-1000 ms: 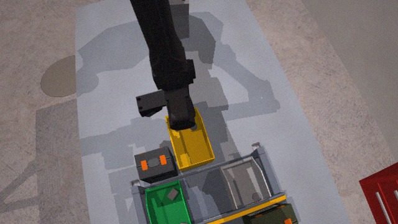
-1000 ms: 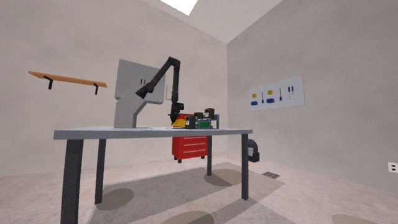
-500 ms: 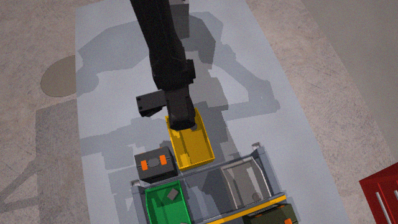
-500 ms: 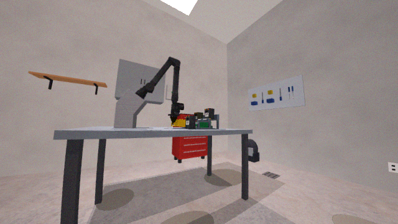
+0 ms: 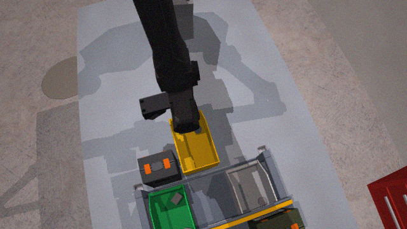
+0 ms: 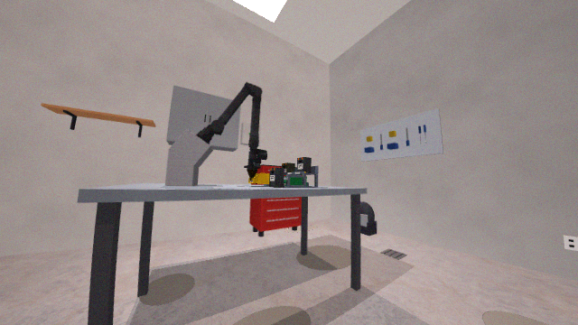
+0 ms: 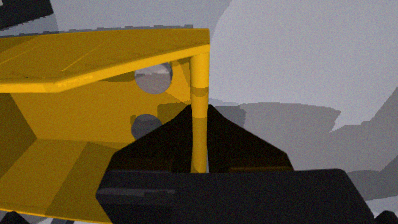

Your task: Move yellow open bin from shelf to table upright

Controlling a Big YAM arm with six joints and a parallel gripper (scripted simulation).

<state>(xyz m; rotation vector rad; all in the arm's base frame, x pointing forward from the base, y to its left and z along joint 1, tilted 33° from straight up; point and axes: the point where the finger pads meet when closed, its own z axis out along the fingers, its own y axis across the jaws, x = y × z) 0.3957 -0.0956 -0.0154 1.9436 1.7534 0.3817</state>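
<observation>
The yellow bin lies 80 mm ahead of my hand, 10 mm to the right of it and 10 mm above it. Also, from my hand: green bin (250 mm ahead, 150 mm to the right, 10 mm below); grey bin (290 mm ahead, 70 mm to the left, 10 mm below).
</observation>
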